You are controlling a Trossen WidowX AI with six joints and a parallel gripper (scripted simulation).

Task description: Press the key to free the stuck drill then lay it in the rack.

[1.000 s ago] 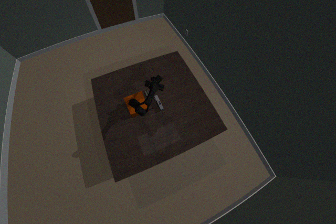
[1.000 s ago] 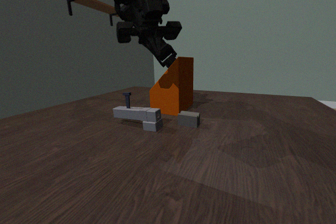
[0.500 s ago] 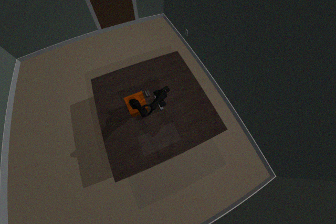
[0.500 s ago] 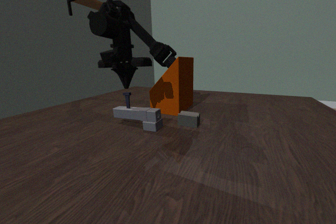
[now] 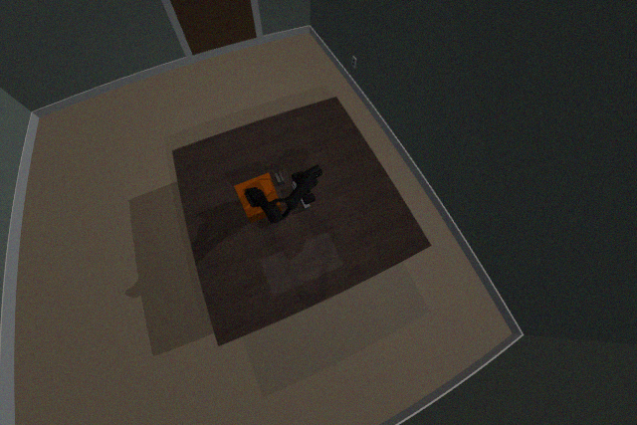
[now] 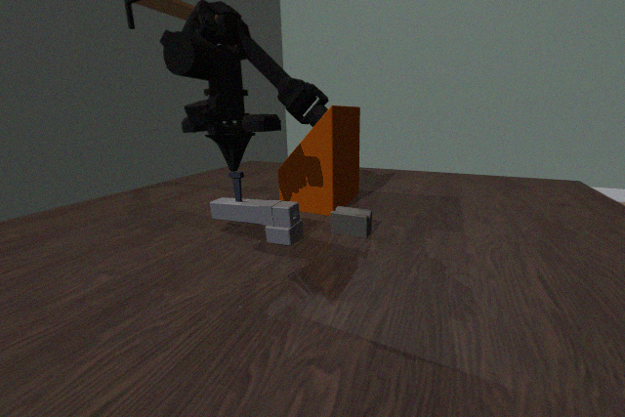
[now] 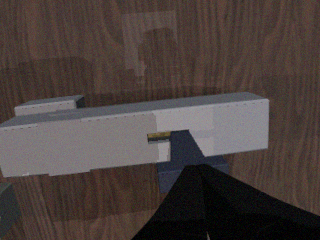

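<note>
The dark key lies 4 cm below my gripper tip. From my gripper tip the other things lie so: rack (11 cm behind, 19 cm to the left, 10 cm below); then drill (1 cm behind, 6 cm to the left, 7 cm below); then grey housing (1 cm behind, 4 cm to the left, 8 cm below).
</note>
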